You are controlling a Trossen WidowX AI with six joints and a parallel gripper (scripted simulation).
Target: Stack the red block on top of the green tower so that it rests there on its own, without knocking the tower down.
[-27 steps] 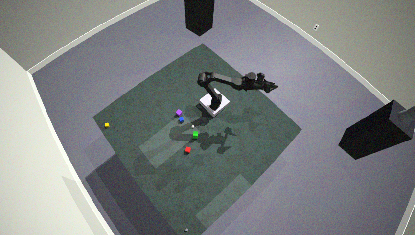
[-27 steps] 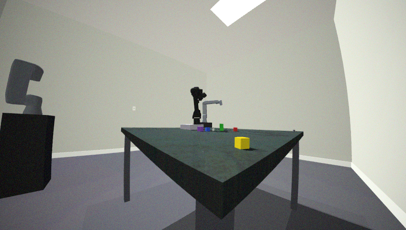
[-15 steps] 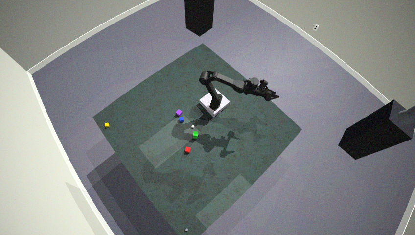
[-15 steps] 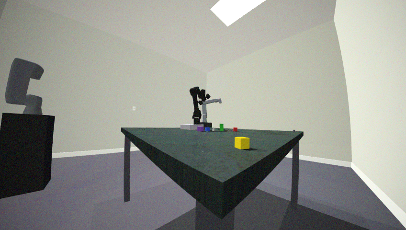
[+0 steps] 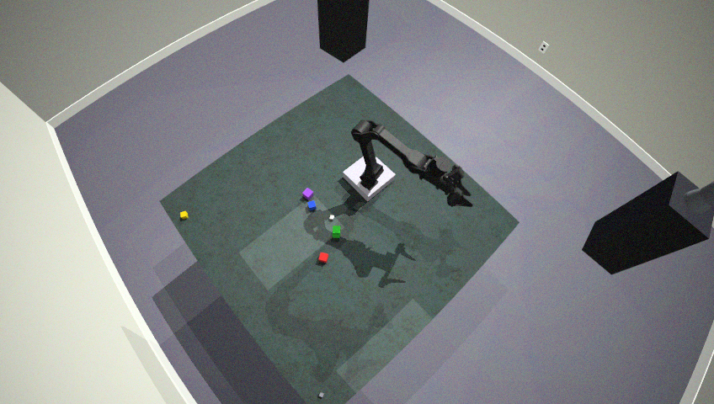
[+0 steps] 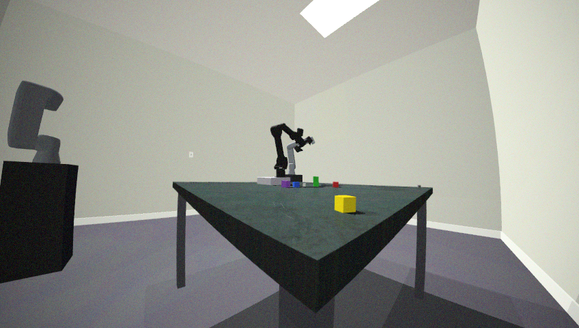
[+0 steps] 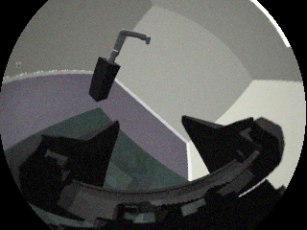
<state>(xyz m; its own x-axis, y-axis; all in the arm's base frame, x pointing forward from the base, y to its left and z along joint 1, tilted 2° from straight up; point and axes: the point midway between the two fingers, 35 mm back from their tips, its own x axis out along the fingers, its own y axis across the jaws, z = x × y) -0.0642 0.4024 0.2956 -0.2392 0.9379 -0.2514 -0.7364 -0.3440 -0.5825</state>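
My gripper tip is now 480 mm short of the red block, 340 mm to the left of it and 340 mm above it. The rest, counted from my gripper tip: blue block (330 mm ahead, 550 mm to the right, 340 mm below); tiny white cube (310 mm ahead, 440 mm to the right, 350 mm below); purple block (300 mm ahead, 610 mm to the right, 340 mm below).
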